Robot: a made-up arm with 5 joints. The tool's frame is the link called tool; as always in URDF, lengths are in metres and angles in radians.
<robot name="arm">
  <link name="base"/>
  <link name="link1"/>
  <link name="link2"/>
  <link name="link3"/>
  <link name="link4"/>
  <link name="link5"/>
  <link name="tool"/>
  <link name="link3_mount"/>
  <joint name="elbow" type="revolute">
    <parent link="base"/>
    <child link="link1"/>
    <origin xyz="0 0 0.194" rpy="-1.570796 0 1.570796"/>
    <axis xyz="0 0 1"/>
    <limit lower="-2.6" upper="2.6" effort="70" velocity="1.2"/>
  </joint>
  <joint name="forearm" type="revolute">
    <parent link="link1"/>
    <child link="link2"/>
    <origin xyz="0.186 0.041 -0.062" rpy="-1.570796 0 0"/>
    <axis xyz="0 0 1"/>
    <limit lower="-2.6" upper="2.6" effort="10" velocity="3"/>
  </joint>
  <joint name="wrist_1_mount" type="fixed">
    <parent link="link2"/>
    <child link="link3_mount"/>
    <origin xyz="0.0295 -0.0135 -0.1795"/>
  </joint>
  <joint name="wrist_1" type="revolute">
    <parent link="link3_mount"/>
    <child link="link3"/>
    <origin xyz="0.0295 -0.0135 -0.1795" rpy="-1.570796 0 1.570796"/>
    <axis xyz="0 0 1"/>
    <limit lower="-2.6" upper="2.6" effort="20" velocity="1.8"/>
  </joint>
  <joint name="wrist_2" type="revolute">
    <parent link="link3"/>
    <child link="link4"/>
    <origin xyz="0.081 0.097 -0.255" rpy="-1.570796 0 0"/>
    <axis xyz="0 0 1"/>
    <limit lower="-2.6" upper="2.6" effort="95" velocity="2.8"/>
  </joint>
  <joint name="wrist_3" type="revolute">
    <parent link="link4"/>
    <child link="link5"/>
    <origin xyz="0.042 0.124 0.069"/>
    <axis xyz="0 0 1"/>
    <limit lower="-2.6" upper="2.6" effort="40" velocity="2.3"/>
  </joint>
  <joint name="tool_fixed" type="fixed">
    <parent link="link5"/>
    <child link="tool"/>
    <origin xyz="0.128 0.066 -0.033"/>
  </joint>
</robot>
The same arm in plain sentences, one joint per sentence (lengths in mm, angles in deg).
The arm has five revolute joints in a row. What follows holds with every joint at zero, and every direction is one of the base frame's. The first joint lies 194 mm along +z from the base frame's origin and turns about -x, from -148.97 to 148.97 deg. The second joint lies 62 mm along +x and 186 mm along +y and 41 mm along -z from the first joint and turns about -z, from -148.97 to 148.97 deg. The third joint lies 27 mm along -x and 59 mm along +y and 359 mm along +z from the second joint and turns about -y, from -148.97 to 148.97 deg. The fourth joint lies 81 mm along +x and 255 mm along +y and 97 mm along +z from the third joint and turns about +z, from -148.97 to 148.97 deg. The fifth joint lies 42 mm along +x and 124 mm along +y and 69 mm along +z from the fourth joint and turns about +z, from -148.97 to 148.97 deg. The tool frame, which is the frame that the pose is given for, lies 128 mm along +x and 66 mm along +y and 33 mm along -z from the fifth joint; its axes are the base frame's turned by roll 0, pitch 0 and yaw 0 deg (as in URDF: about the fixed x, then y, then z).
